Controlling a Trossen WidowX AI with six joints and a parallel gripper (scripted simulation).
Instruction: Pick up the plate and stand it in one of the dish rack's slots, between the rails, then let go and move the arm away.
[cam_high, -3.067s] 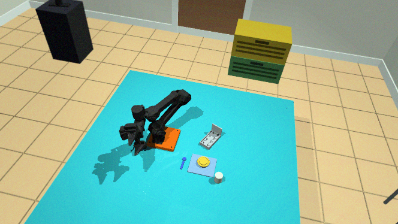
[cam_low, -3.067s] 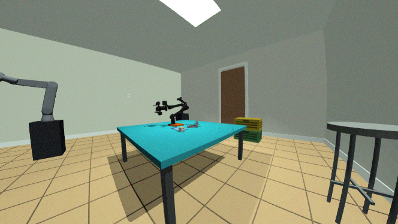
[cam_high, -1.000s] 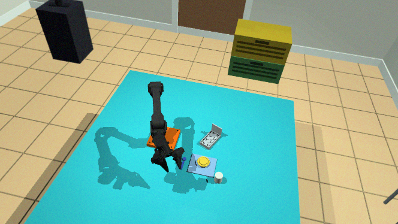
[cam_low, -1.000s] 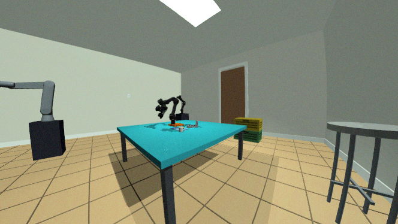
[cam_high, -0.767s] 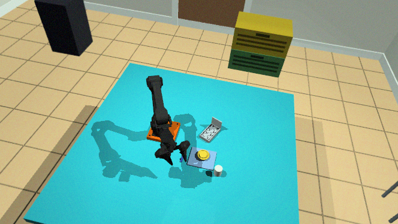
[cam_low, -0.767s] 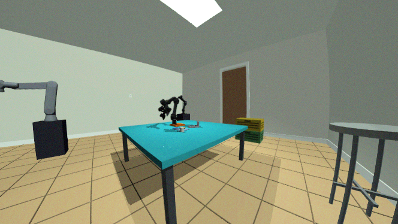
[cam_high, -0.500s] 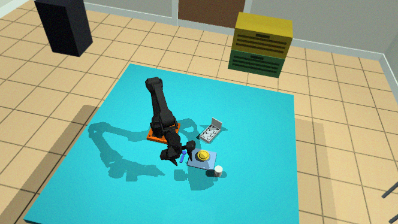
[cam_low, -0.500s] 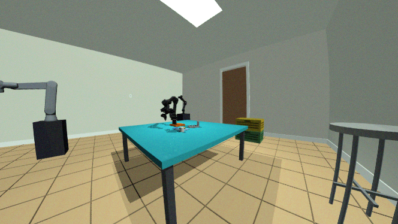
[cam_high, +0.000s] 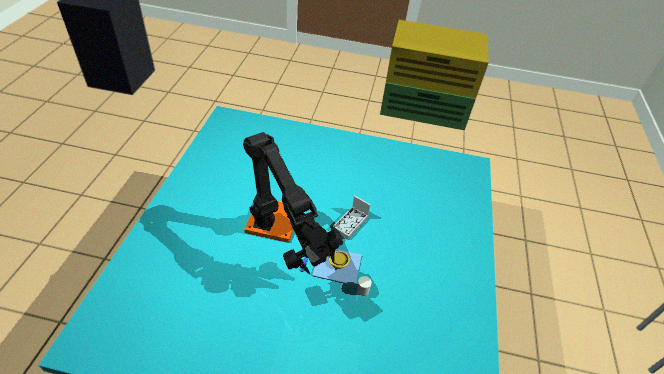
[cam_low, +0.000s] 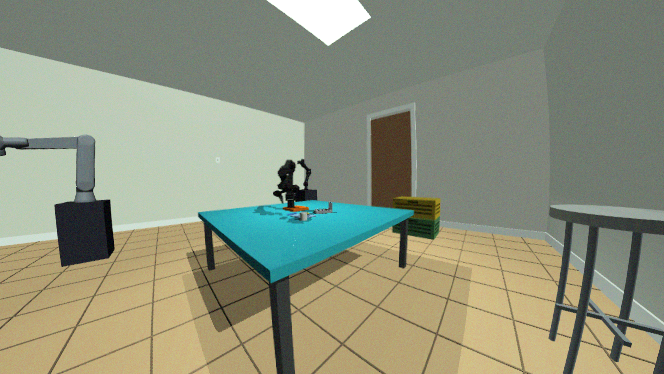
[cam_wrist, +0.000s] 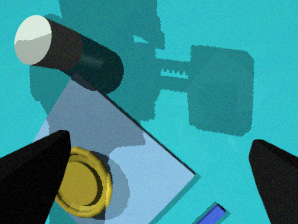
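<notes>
The yellow plate is 110 mm to the left of my gripper tip, 90 mm below it and 40 mm ahead of it. Round my gripper tip: grey dish rack: 290 mm to the left, 80 mm below, 50 mm ahead; then blue spoon: 100 mm below, 90 mm to the left, 70 mm behind; then white cup: 140 mm ahead, 80 mm below, 20 mm to the left.
</notes>
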